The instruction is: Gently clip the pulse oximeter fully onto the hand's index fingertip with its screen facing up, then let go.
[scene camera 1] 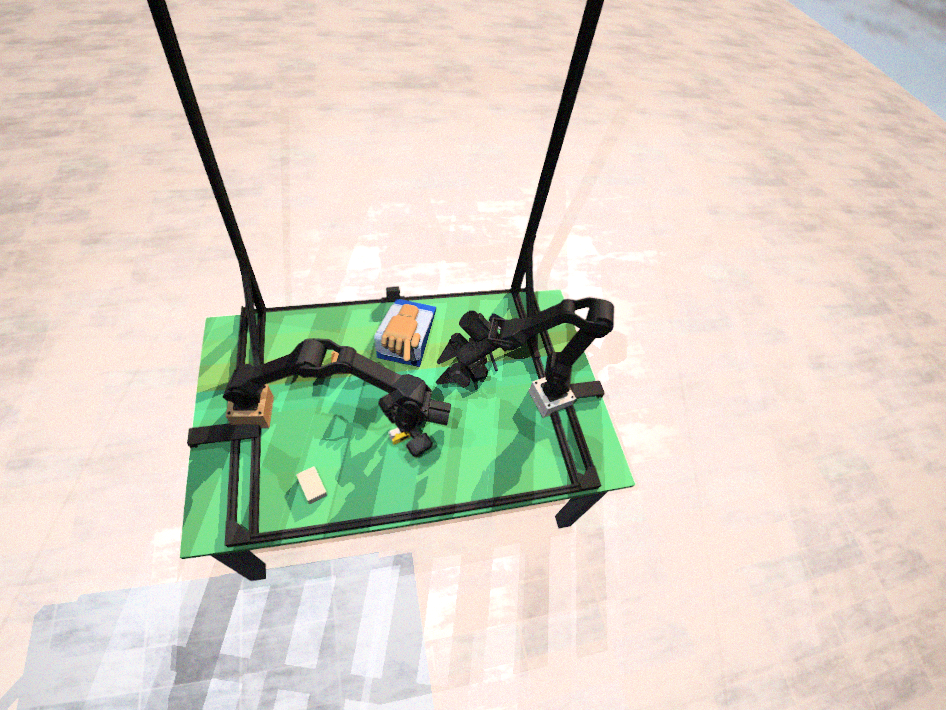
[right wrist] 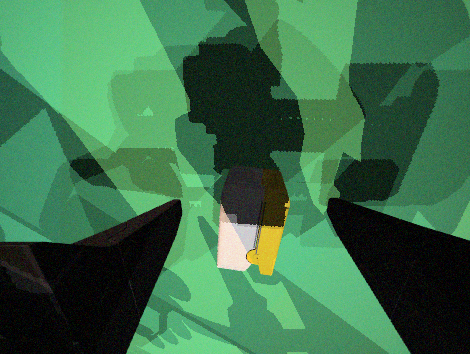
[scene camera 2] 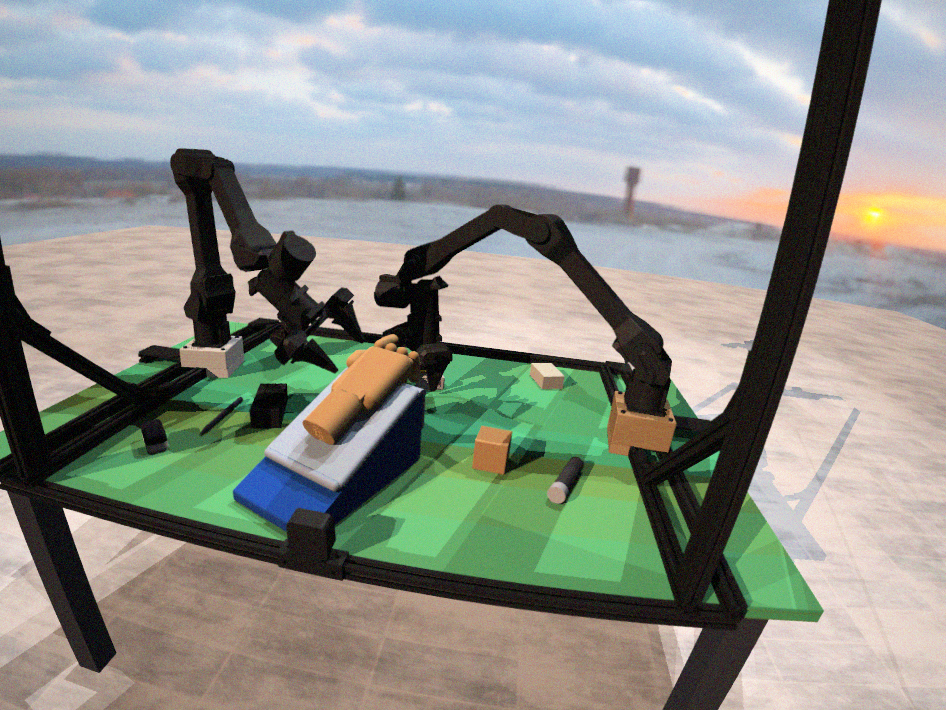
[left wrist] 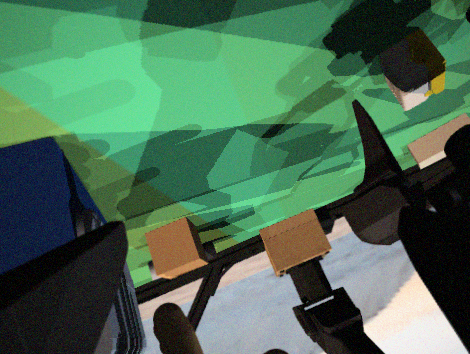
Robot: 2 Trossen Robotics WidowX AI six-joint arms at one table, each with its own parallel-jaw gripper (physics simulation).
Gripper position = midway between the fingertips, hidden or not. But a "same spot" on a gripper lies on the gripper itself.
Labels:
my left gripper: scene camera 1; scene camera 2 350,356; left wrist; not seen in the right wrist view (out of frame)
my right gripper: scene camera 1 401,435; right wrist 254,205; scene camera 2 427,383; left wrist 408,60
same spot on blue and grey pad: (scene camera 1: 425,316) = (scene camera 2: 291,434)
same spot on my left gripper: (left wrist: 66,293) = (scene camera 1: 448,358)

